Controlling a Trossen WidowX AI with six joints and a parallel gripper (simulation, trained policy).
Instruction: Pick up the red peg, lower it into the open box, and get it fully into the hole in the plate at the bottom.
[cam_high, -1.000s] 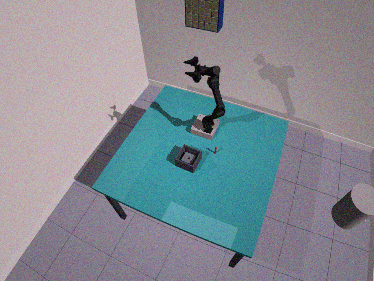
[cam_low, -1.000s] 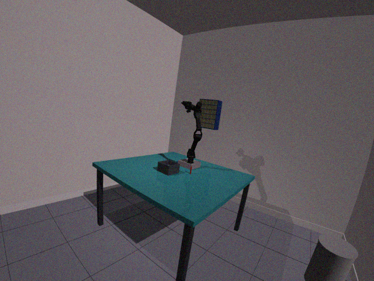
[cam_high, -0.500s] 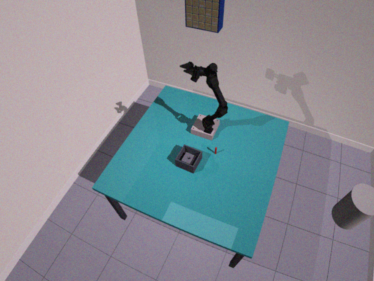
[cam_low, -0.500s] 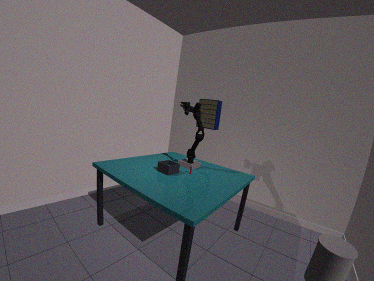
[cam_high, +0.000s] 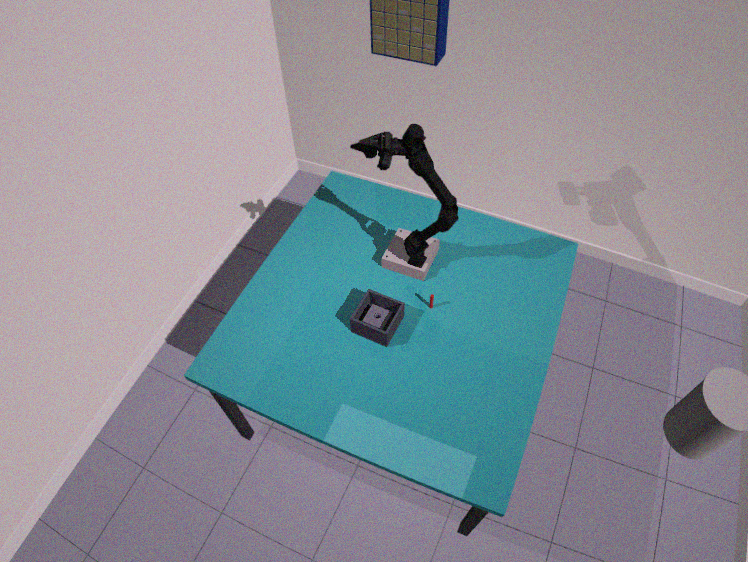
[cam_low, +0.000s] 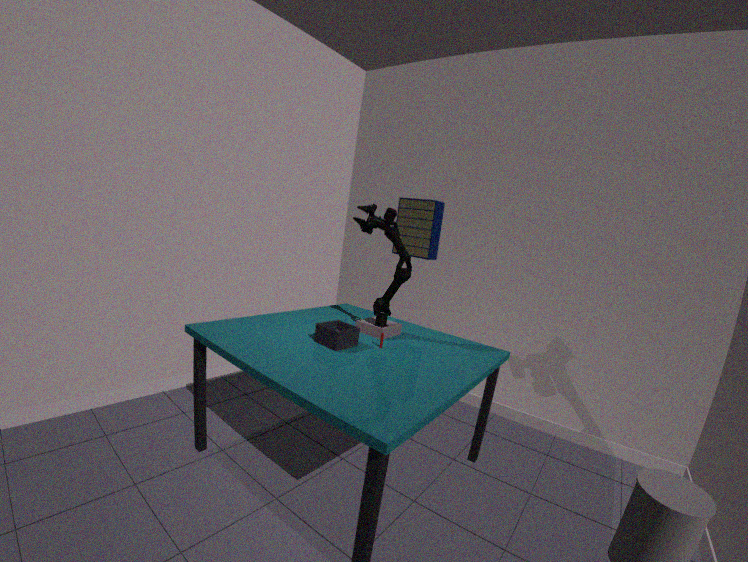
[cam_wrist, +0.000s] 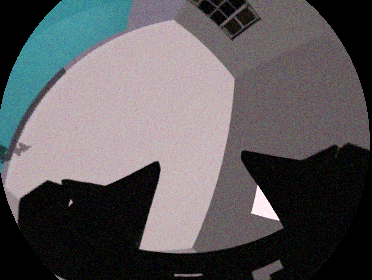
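Right now the red peg is 50 mm ahead of my gripper tip, 340 mm to the left of it and 640 mm below it. From my gripper tip the other things lie so: grey plate 220 mm ahead, 180 mm to the left, 640 mm below; then dark grey box 220 mm ahead, 180 mm to the left, 660 mm below.
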